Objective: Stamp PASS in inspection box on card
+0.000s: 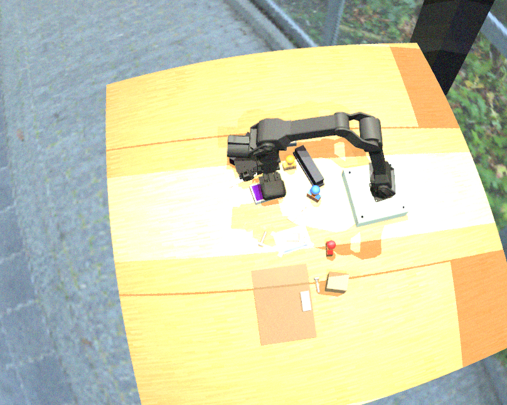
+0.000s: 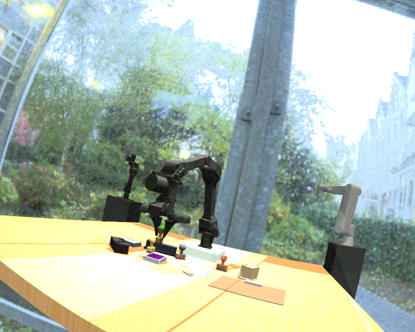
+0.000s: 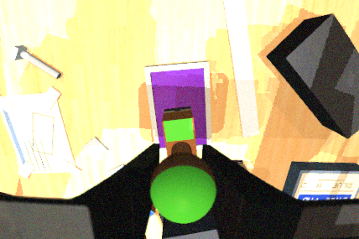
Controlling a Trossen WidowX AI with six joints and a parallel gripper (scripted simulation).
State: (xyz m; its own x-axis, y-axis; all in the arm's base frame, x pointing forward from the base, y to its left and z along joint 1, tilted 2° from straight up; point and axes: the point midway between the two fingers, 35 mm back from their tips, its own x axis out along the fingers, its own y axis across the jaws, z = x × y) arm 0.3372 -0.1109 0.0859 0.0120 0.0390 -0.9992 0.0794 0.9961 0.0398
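The ink pad lies 9 cm below my gripper tip. Round my gripper tip: green-knobbed stamp right at my gripper tip; yellow stamp 9 cm behind, 6 cm to the right, 7 cm below; blue-knobbed stamp 13 cm behind, 5 cm to the left, 7 cm below.
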